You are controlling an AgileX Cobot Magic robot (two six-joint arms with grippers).
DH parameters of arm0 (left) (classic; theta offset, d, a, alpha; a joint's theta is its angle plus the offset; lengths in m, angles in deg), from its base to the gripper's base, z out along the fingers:
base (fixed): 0 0 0 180
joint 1: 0 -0.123 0 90
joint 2: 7.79 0 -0.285 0
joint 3: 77.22 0 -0.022 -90
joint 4: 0 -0.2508 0 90
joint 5: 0 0 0.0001 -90
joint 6: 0 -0.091 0 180
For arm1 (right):
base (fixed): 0 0 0 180
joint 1: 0 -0.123 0 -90
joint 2: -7.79 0 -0.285 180
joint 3: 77.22 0 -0.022 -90
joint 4: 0 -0.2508 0 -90
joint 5: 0 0 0.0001 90
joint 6: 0 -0.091 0 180
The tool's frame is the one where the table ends.
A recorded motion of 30 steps. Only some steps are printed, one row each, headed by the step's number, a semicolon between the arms.
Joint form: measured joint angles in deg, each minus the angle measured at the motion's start. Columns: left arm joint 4, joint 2, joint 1, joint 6, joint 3, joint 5; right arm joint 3, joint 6, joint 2, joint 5, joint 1, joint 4.
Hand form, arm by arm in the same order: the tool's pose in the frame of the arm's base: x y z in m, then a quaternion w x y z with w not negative. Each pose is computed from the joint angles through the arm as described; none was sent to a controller.
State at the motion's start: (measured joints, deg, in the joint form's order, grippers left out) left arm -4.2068 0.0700 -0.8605 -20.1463 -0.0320 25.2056; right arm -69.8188 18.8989 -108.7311 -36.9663 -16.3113 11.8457
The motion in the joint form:
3: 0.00 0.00 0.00 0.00 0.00 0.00; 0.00 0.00 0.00 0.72 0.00 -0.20
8: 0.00 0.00 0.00 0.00 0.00 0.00; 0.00 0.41 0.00 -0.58 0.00 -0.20
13: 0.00 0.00 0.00 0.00 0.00 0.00; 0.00 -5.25 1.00 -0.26 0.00 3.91
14: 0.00 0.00 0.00 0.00 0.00 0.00; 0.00 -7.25 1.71 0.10 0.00 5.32
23: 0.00 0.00 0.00 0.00 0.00 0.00; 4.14 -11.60 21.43 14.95 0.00 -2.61
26: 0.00 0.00 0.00 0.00 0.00 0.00; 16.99 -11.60 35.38 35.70 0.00 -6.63
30: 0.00 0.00 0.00 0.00 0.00 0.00; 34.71 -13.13 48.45 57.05 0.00 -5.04
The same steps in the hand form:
3: 0.0509 0.0036 0.1741 0.55600 0.15538 0.80522 0.13544; 0.3668 0.0960 0.1716 0.16961 -0.36338 0.91283 -0.07703
8: 0.0509 0.0036 0.1741 0.55600 0.15538 0.80522 0.13544; 0.3651 0.0952 0.1709 0.15819 -0.36642 0.91357 -0.07814
13: 0.0509 0.0036 0.1741 0.55600 0.15538 0.80522 0.13544; 0.3662 0.0916 0.1785 0.17303 -0.34225 0.91848 -0.09649
14: 0.0509 0.0036 0.1741 0.55600 0.15538 0.80522 0.13544; 0.3666 0.0905 0.1836 0.18384 -0.33307 0.91913 -0.10233
23: 0.0509 0.0036 0.1741 0.55600 0.15538 0.80522 0.13544; 0.3308 0.0911 0.2997 0.43521 -0.23683 0.86825 -0.02542
26: 0.0509 0.0036 0.1741 0.55600 0.15538 0.80522 0.13544; 0.2791 0.0815 0.3322 0.59597 -0.19923 0.77767 0.01895
30: 0.0509 0.0036 0.1741 0.55600 0.15538 0.80522 0.13544; 0.2173 0.0674 0.3210 0.70456 -0.18814 0.68308 0.03994

